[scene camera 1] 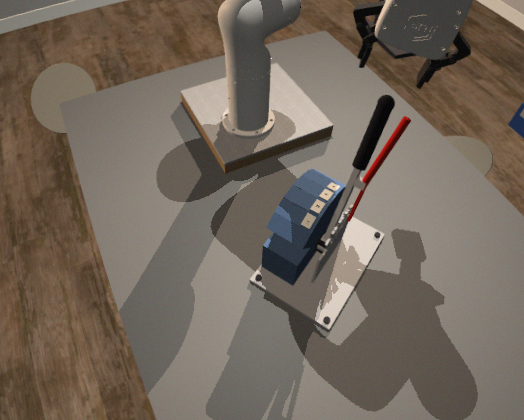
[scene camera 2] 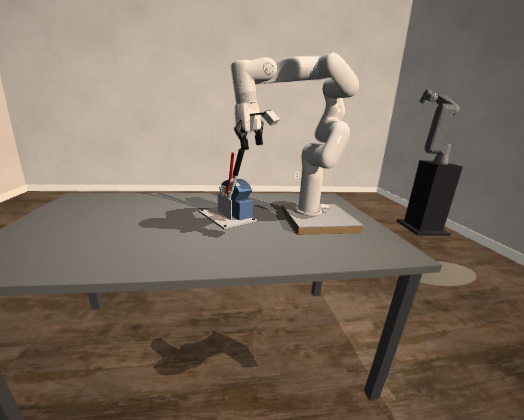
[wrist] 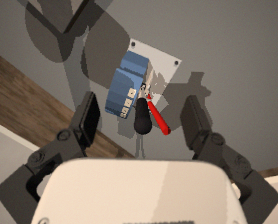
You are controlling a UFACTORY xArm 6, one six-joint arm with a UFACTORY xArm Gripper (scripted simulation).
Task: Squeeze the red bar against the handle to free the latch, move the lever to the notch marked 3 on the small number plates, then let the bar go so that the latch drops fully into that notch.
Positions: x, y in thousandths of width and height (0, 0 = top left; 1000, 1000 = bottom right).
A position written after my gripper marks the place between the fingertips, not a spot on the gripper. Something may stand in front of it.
I see my gripper (scene camera 1: 745, 173) and a red bar (scene camera 1: 774, 289).
My gripper also shows in scene camera 2 (scene camera 2: 482, 351) and in the wrist view (wrist: 505, 467).
